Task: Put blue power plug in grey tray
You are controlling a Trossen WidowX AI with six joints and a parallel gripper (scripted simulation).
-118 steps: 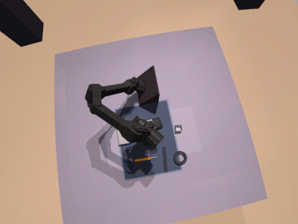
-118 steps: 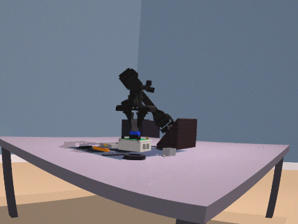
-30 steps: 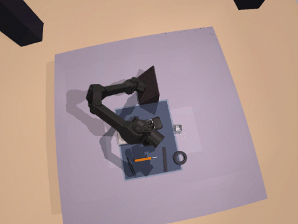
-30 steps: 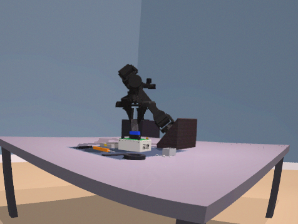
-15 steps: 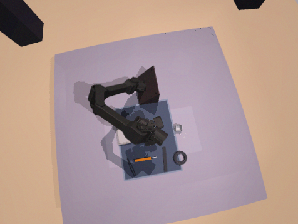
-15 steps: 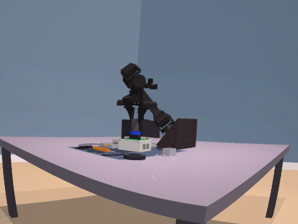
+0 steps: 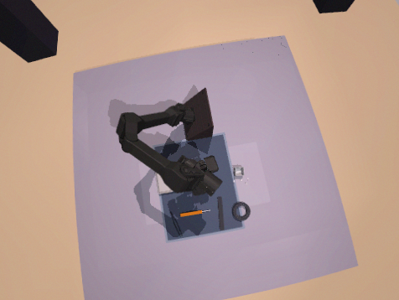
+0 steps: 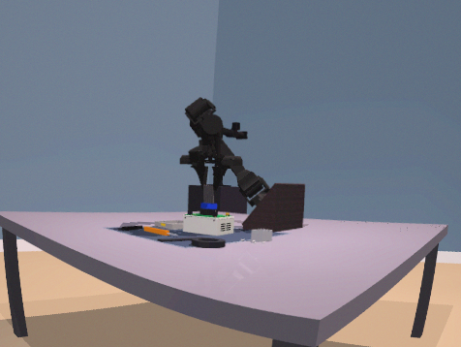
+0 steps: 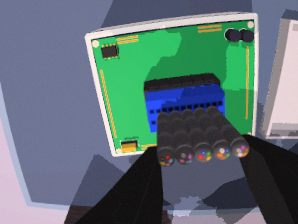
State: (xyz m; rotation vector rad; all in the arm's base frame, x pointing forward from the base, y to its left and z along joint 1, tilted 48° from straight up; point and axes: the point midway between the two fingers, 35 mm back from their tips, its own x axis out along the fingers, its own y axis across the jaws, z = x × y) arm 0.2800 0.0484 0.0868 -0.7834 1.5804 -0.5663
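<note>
My gripper tip is now 40 mm above the blue power plug. The rest, counted from my gripper tip: black bar (200 mm ahead, 90 mm to the left, 130 mm below); grey tray (140 mm to the right, 130 mm below); dark blue mat (50 mm ahead, 130 mm below).
</note>
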